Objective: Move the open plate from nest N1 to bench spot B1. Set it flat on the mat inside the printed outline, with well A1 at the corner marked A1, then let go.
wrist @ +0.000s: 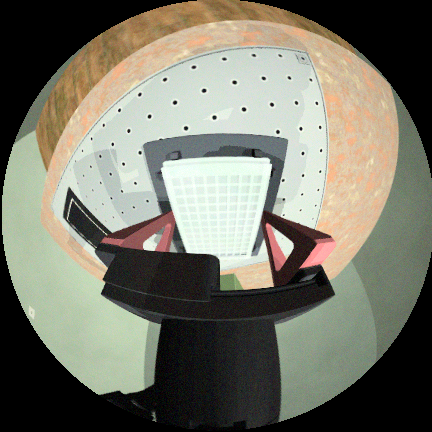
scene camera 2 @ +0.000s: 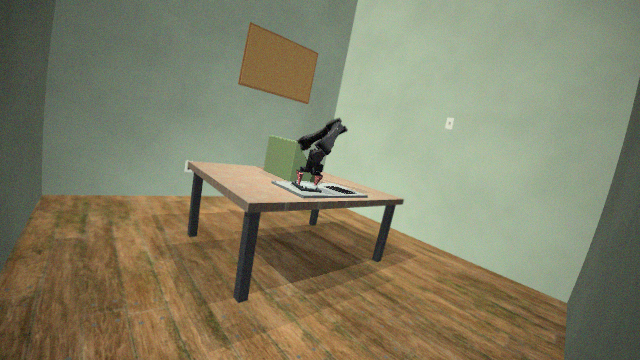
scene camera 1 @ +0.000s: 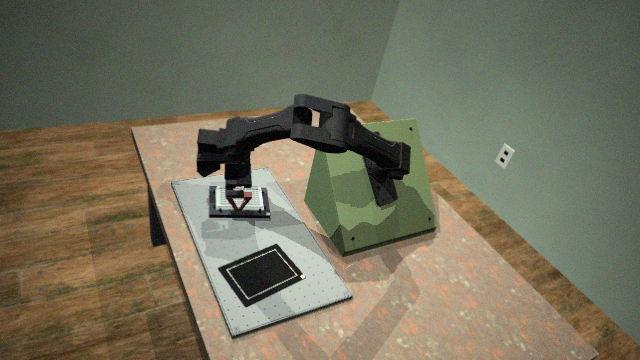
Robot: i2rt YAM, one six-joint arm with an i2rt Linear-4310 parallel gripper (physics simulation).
Observation:
The gripper (scene camera 1: pixel 237 199) is open and touches a black nest (wrist: pixel 209 144). A white well plate (scene camera 1: pixel 256 203) sits on the black nest. Also in view: a B1 mat (wrist: pixel 75 213).
The white well plate is seen too in the wrist view (wrist: pixel 217 201). The gripper shows as well in the wrist view (wrist: pixel 217 214).

